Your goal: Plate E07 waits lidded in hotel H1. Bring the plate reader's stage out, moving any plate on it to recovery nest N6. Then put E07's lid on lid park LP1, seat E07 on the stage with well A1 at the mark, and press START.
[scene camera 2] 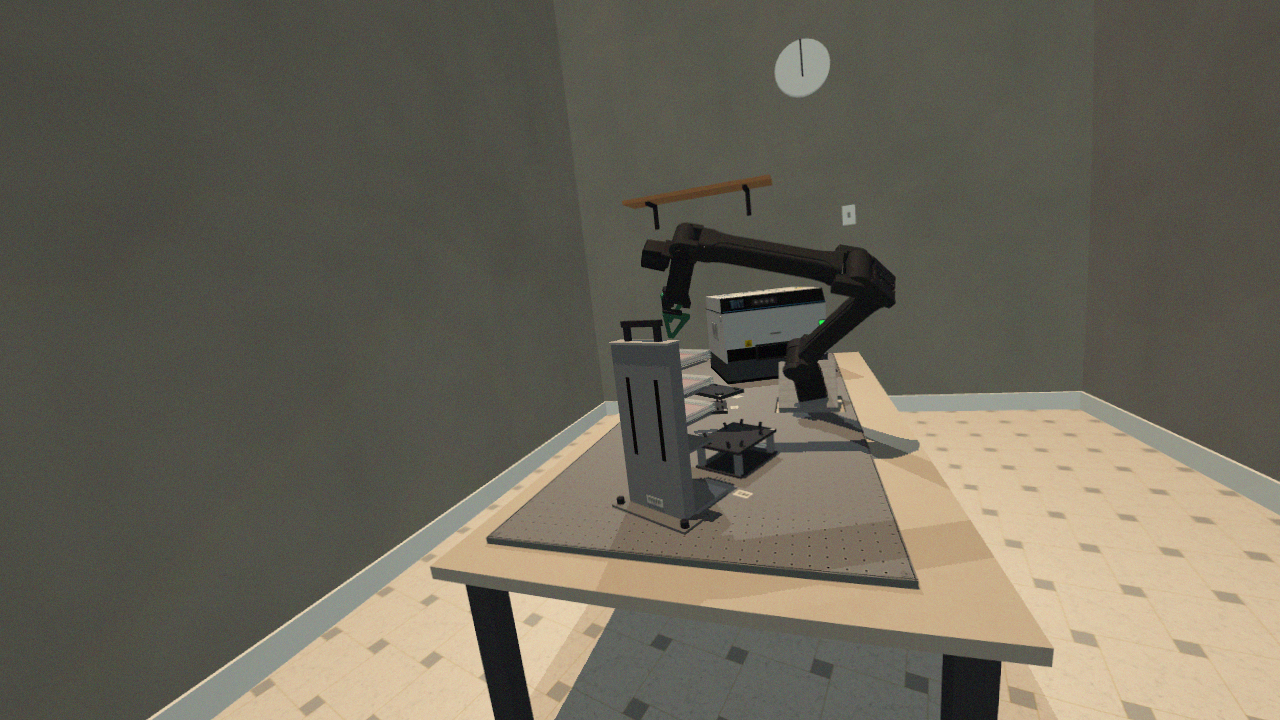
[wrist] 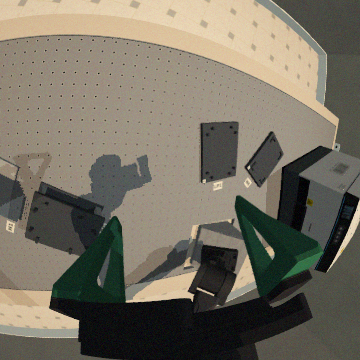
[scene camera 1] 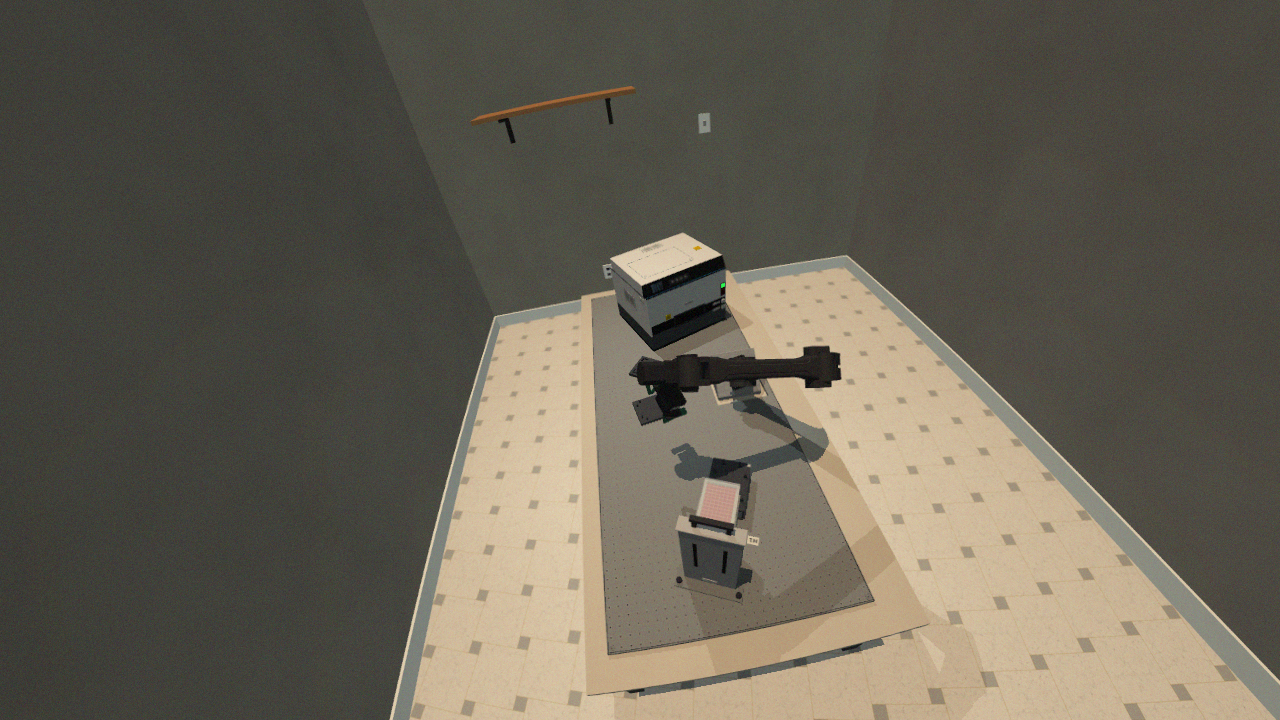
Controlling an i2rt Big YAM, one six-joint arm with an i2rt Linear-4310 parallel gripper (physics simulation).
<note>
My gripper (scene camera 2: 669,330) is open and holds nothing. Also in view: a plate reader (scene camera 2: 765,327), a lid park (wrist: 219,140) and a recovery nest (wrist: 260,165).
My gripper also shows in the wrist view (wrist: 176,211) and in scene camera 1 (scene camera 1: 657,408). The plate reader also shows in the wrist view (wrist: 316,182) and in scene camera 1 (scene camera 1: 708,291).
</note>
